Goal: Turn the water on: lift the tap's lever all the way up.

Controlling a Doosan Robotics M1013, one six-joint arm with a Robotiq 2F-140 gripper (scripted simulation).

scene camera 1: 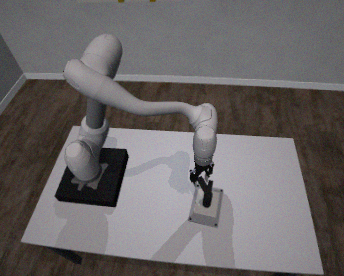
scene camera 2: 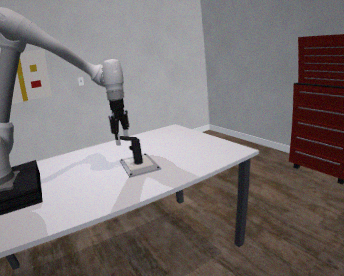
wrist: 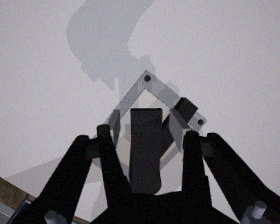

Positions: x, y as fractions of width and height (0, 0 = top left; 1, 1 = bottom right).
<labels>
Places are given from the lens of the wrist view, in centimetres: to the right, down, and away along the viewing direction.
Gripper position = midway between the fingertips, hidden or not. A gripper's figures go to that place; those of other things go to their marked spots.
my gripper (wrist: 0.52, 0.53): 1, 1, 22
black lever (wrist: 0.52, 0.55): 1, 1, 18
</labels>
